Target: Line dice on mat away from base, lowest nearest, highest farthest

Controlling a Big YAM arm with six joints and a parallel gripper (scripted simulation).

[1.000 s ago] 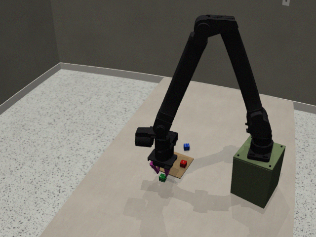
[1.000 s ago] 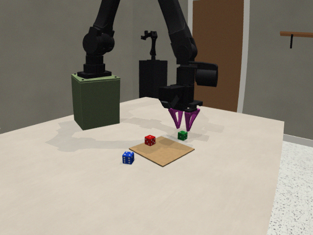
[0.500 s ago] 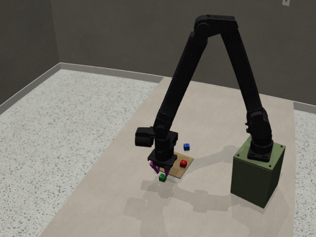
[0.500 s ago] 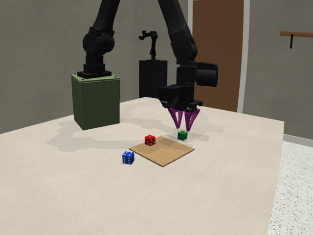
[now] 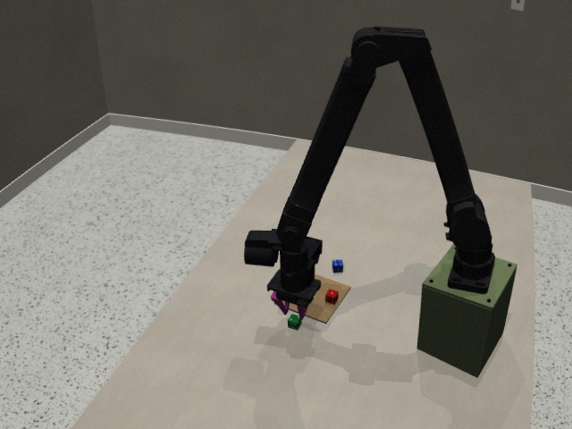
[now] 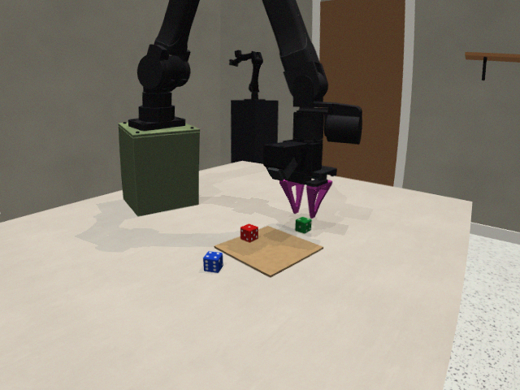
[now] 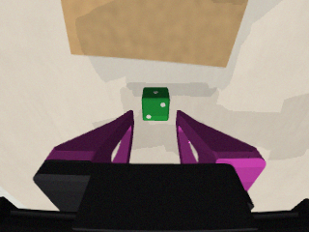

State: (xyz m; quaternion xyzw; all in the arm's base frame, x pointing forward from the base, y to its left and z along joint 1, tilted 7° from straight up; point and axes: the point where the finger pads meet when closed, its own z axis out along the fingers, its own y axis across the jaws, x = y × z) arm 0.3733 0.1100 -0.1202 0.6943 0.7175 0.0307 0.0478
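The green die is 3 cm below my hand. The rest, counted from my hand: blue die (23 cm to the right, 3 cm below, 1 cm behind); tan mat (11 cm to the right, 4 cm below); red die (11 cm to the right, 5 cm behind, 3 cm below).
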